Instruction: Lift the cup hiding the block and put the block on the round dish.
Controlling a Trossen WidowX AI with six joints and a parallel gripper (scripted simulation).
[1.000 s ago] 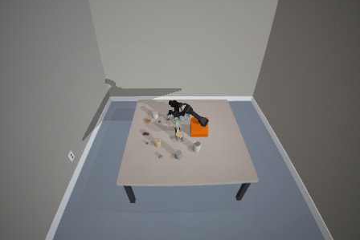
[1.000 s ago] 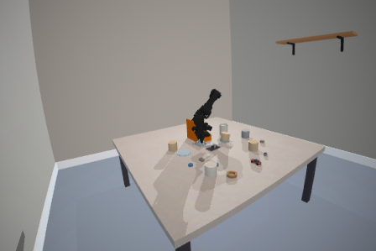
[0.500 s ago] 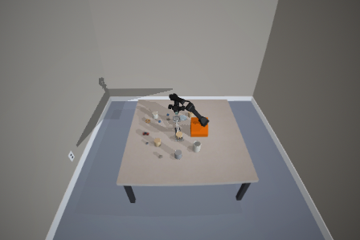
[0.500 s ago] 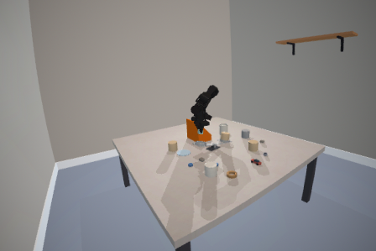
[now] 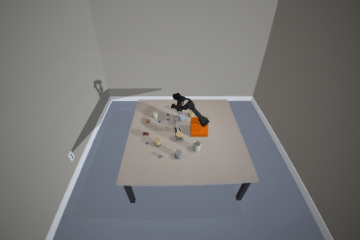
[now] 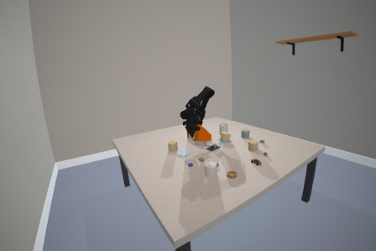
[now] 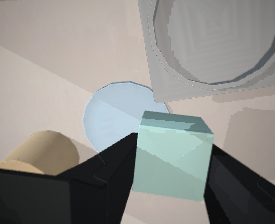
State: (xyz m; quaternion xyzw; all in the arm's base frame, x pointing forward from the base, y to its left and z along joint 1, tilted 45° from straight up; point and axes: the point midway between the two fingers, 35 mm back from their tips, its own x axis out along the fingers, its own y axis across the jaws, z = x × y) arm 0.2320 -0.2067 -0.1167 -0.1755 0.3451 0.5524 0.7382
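Now: gripper tip 13 cm above the pale blue round dish, 5 cm past it and 4 cm to the left of it. Also, from my gripper tip: white cup (31 cm ahead, 10 cm to the right, 9 cm below); small balance (17 cm to the left, 9 cm below, 5 cm ahead); teal block (1 cm above).
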